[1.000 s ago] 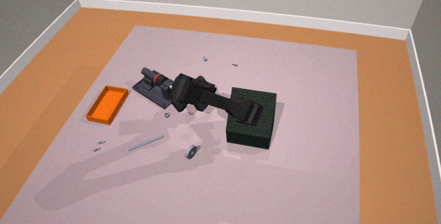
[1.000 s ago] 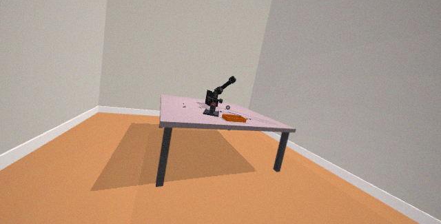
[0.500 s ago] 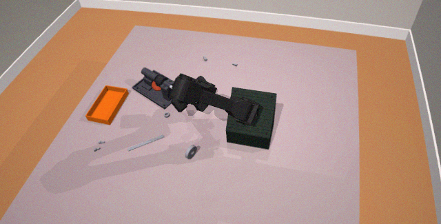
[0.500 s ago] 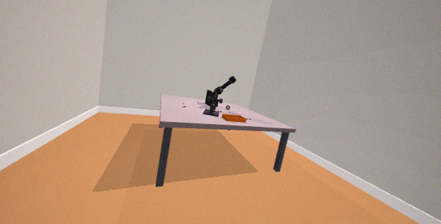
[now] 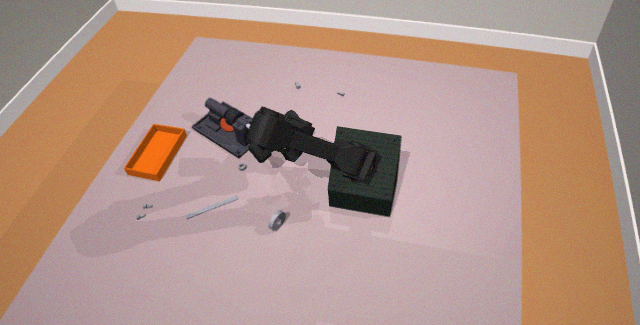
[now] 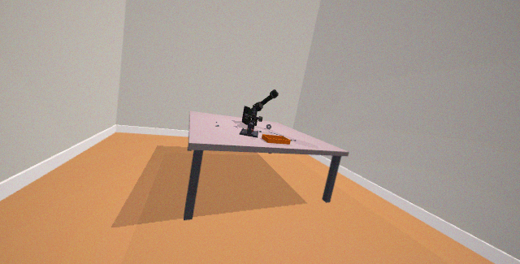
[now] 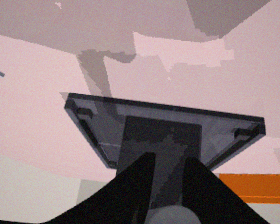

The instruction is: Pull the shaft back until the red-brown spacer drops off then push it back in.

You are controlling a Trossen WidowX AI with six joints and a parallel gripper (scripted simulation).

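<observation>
Right now the grey shaft is 50 mm ahead of my gripper tip, 20 mm to the right of it and 20 mm above it. Also, from my gripper tip: orange tray (360 mm ahead, 80 mm to the left, 50 mm below); then red-brown spacer (160 mm ahead, 70 mm to the right, 30 mm below); then small pin (140 mm to the right, 60 mm behind, 50 mm below).
</observation>
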